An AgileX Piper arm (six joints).
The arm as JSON. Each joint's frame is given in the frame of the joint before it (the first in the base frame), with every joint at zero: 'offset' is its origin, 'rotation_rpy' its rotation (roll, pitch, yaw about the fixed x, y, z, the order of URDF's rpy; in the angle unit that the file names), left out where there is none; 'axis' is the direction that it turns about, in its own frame. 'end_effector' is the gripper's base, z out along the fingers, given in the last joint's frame.
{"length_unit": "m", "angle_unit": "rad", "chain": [
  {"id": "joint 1", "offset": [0.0, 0.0, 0.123], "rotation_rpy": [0.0, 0.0, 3.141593], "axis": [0.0, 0.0, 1.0]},
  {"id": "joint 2", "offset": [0.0, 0.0, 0.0], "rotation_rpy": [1.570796, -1.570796, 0.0], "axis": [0.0, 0.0, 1.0]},
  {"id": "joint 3", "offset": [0.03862, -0.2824, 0.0], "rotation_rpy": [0.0, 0.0, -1.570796], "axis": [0.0, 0.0, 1.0]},
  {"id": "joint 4", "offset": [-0.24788, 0.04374, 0.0], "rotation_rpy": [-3.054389, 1.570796, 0.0], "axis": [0.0, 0.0, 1.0]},
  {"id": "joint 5", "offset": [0.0, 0.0, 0.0], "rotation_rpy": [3.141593, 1.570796, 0.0], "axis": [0.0, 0.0, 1.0]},
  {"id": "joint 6", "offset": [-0.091, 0.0, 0.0], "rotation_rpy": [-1.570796, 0.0, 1.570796], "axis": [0.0, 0.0, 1.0]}
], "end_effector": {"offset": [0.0, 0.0, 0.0], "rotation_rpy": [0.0, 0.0, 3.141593]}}
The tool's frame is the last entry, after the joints.
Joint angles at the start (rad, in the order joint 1, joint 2, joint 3, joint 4, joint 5, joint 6): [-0.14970, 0.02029, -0.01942, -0.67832, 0.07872, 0.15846]
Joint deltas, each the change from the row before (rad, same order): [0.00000, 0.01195, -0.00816, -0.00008, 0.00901, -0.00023]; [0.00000, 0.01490, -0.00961, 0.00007, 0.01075, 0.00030]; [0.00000, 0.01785, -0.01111, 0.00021, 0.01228, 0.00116]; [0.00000, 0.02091, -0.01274, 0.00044, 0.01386, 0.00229]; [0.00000, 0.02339, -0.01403, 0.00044, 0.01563, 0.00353]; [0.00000, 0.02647, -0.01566, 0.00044, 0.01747, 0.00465]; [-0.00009, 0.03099, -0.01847, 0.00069, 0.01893, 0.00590]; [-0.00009, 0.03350, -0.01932, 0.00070, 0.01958, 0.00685]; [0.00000, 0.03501, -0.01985, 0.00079, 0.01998, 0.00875]
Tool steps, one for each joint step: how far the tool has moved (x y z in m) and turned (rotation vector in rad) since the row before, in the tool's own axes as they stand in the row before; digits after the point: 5 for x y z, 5 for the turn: [-0.00100, -0.00112, 0.00077, -0.00045, 0.01218, -0.00051]; [-0.00112, -0.00128, 0.00099, -0.00093, 0.01521, 0.00006]; [-0.00129, -0.00145, 0.00123, -0.00140, 0.01798, 0.00093]; [-0.00148, -0.00162, 0.00148, -0.00184, 0.02079, 0.00213]; [-0.00160, -0.00176, 0.00171, -0.00206, 0.02357, 0.00319]; [-0.00179, -0.00192, 0.00199, -0.00234, 0.02666, 0.00408]; [-0.00230, -0.00220, 0.00239, -0.00271, 0.02966, 0.00528]; [-0.00241, -0.00220, 0.00271, -0.00315, 0.03177, 0.00590]; [-0.00251, -0.00216, 0.00294, -0.00335, 0.03302, 0.00758]
